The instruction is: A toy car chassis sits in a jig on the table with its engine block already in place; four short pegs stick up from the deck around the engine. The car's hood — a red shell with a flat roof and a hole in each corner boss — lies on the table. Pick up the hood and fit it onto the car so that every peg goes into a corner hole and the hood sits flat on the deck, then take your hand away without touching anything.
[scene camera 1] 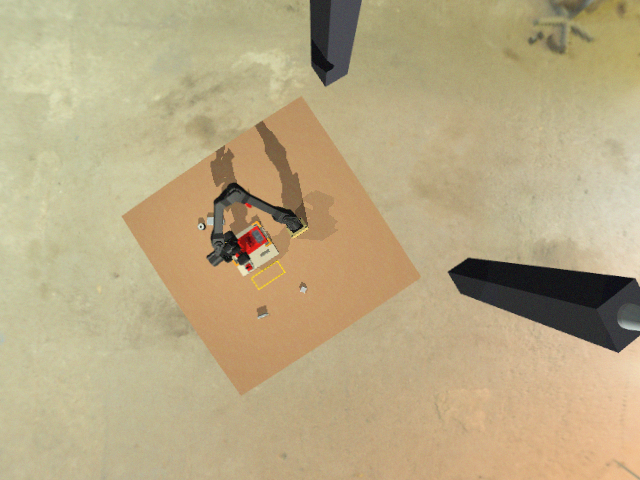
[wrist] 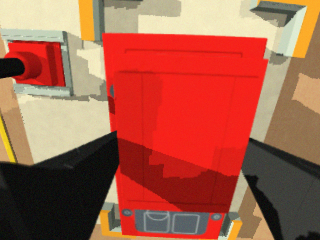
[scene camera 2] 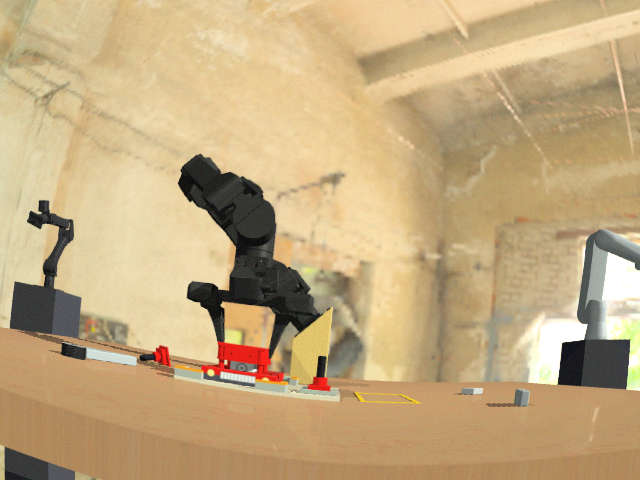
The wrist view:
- my gripper: 179,139
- red hood: 183,122
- jig: 57,119
